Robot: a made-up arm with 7 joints.
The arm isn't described. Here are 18 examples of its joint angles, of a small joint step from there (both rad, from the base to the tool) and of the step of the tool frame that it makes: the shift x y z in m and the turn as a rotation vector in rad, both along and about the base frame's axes.
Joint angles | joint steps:
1: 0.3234 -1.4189 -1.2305 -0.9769 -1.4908 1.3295 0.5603 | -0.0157 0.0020 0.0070 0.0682 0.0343 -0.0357 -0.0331
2: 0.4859 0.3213 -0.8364 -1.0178 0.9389 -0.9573 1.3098 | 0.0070 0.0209 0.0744 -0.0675 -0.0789 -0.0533 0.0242
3: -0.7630 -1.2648 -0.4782 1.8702 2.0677 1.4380 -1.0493 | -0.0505 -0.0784 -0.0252 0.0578 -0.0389 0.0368 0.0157
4: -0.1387 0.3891 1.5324 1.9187 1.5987 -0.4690 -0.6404 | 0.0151 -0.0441 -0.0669 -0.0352 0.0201 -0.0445 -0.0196
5: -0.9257 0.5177 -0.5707 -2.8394 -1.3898 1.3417 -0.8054 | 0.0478 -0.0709 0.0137 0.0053 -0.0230 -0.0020 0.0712
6: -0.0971 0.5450 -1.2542 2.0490 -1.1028 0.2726 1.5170 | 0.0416 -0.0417 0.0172 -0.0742 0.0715 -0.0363 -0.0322
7: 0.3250 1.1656 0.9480 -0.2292 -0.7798 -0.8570 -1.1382 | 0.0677 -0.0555 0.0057 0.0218 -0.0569 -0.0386 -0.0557
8: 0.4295 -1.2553 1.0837 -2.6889 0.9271 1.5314 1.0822 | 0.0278 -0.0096 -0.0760 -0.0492 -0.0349 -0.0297 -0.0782
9: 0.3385 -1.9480 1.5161 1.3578 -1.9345 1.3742 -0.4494 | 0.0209 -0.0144 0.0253 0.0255 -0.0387 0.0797 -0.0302
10: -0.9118 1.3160 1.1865 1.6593 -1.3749 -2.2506 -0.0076 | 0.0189 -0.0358 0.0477 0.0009 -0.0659 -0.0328 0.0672
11: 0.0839 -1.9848 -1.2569 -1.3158 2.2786 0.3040 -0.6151 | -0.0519 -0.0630 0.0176 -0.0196 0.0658 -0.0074 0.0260
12: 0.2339 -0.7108 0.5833 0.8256 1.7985 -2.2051 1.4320 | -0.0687 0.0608 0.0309 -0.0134 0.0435 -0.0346 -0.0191
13: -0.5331 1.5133 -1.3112 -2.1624 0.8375 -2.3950 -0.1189 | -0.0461 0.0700 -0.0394 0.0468 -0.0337 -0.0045 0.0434
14: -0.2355 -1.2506 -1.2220 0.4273 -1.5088 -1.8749 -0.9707 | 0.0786 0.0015 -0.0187 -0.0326 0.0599 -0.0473 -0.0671
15: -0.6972 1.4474 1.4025 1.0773 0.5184 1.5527 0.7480 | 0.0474 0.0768 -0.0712 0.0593 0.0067 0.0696 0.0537
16: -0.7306 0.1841 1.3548 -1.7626 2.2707 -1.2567 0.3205 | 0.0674 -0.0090 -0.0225 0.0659 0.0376 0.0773 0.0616
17: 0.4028 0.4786 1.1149 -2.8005 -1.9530 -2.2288 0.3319 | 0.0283 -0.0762 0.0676 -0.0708 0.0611 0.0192 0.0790
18: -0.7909 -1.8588 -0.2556 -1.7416 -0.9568 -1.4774 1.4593 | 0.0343 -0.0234 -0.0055 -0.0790 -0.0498 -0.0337 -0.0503
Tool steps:
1: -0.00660 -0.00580 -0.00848 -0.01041 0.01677 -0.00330
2: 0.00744 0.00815 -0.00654 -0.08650 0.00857 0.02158
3: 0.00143 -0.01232 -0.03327 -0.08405 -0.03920 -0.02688
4: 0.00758 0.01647 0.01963 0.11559 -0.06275 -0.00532
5: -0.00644 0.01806 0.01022 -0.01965 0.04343 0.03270
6: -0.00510 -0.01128 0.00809 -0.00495 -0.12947 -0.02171
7: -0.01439 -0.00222 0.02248 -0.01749 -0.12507 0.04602
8: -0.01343 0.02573 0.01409 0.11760 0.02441 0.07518
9: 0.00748 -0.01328 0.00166 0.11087 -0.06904 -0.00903
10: -0.02044 -0.01866 -0.00036 -0.03368 0.07748 -0.05231
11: -0.01000 0.01897 -0.03807 -0.11551 -0.15239 -0.01437
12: 0.00372 -0.00350 -0.02187 -0.02283 0.02083 0.01379
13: -0.02802 -0.02373 -0.01780 0.02735 0.11144 -0.11933
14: 0.00513 -0.03655 0.01259 0.19865 0.03628 0.07604
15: 0.00984 0.03980 0.03593 0.06922 0.05286 -0.14676
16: -0.00330 0.03468 -0.00394 0.10041 -0.06934 -0.09150
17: 0.03402 0.00433 -0.00242 0.04027 -0.12185 0.07962
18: 0.00004 0.00100 0.01072 0.00940 0.03740 0.06505
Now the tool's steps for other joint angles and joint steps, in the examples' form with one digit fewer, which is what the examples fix.
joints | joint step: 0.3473 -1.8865 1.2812 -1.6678 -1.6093 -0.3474 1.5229 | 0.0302 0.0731 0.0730 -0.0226 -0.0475 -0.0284 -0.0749
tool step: 0.0133 -0.0136 -0.0165 0.0115 -0.0174 -0.0251
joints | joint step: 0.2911 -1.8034 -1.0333 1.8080 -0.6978 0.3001 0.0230 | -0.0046 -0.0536 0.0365 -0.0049 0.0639 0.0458 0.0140
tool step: -0.0063 0.0173 -0.0189 0.0701 -0.0762 0.0045
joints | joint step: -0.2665 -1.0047 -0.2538 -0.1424 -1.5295 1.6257 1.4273 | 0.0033 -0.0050 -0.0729 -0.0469 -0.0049 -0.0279 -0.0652
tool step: -0.0009 -0.0118 0.0102 -0.0299 -0.0618 0.1321
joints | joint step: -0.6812 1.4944 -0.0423 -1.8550 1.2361 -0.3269 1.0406 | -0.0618 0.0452 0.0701 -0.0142 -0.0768 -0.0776 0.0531
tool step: -0.0048 -0.0151 -0.0165 -0.0889 0.1029 0.0212
